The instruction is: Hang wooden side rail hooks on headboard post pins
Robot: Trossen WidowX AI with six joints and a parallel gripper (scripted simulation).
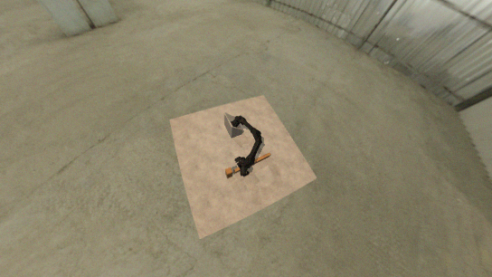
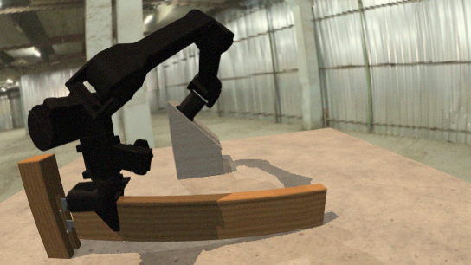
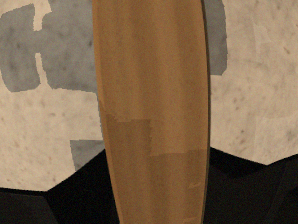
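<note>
Right now my gripper tip is 130 mm to the left of the wooden headboard post and 40 mm below it.
</note>
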